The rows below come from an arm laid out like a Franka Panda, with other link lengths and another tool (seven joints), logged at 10 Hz.
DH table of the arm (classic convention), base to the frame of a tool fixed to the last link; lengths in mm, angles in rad. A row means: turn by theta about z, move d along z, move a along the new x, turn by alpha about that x. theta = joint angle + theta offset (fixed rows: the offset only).
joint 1: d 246.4; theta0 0; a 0; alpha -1.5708
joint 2: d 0; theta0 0; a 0; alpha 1.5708
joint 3: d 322.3; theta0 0; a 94.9; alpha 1.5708
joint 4: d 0; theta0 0; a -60.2; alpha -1.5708
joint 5: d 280.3; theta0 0; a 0; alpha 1.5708
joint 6: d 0; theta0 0; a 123.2; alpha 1.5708
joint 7: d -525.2; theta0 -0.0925; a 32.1; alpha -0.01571
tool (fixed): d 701.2; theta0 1.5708; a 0; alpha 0
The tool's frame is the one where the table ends.
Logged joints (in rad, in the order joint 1, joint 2, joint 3, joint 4, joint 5, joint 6, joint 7), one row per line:
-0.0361, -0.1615, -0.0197, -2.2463, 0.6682, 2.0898, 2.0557
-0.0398, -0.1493, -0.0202, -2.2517, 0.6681, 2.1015, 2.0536
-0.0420, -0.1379, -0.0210, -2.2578, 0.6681, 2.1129, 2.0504
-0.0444, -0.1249, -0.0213, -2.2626, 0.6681, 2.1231, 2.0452
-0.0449, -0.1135, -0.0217, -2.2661, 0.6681, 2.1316, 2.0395
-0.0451, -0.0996, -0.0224, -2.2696, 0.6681, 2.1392, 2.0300
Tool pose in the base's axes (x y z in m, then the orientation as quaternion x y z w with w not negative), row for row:
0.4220, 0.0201, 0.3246, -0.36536, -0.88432, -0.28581, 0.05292
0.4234, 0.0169, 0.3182, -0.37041, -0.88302, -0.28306, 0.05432
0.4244, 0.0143, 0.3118, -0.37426, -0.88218, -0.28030, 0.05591
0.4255, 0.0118, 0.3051, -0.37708, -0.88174, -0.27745, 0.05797
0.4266, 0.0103, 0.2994, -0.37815, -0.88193, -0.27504, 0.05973
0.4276, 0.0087, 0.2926, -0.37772, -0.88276, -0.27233, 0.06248
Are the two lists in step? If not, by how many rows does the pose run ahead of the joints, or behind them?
They are in step.
